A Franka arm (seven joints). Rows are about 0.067 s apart.
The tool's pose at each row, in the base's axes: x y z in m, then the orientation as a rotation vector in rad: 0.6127 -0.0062 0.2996 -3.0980 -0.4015 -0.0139; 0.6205 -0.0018 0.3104 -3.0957 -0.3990 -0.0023; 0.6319 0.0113 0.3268 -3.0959 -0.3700 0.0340; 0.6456 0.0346 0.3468 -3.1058 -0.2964 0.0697; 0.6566 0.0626 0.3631 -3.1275 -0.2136 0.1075; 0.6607 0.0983 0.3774 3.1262 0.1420 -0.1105; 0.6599 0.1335 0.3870 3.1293 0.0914 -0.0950
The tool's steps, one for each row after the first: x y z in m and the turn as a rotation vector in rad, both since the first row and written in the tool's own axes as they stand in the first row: 0.0088 -0.0024 -0.0107 0.0036 -0.0070 0.0015; 0.0233 -0.0125 -0.0267 0.0096 -0.0295 0.0202; 0.0427 -0.0318 -0.0462 0.0097 -0.0522 0.0679; 0.0607 -0.0564 -0.0619 -0.0033 -0.0775 0.1220; 0.0739 -0.0901 -0.0755 -0.0183 -0.0811 0.1675; 0.0822 -0.1245 -0.0845 -0.0191 -0.0709 0.1998
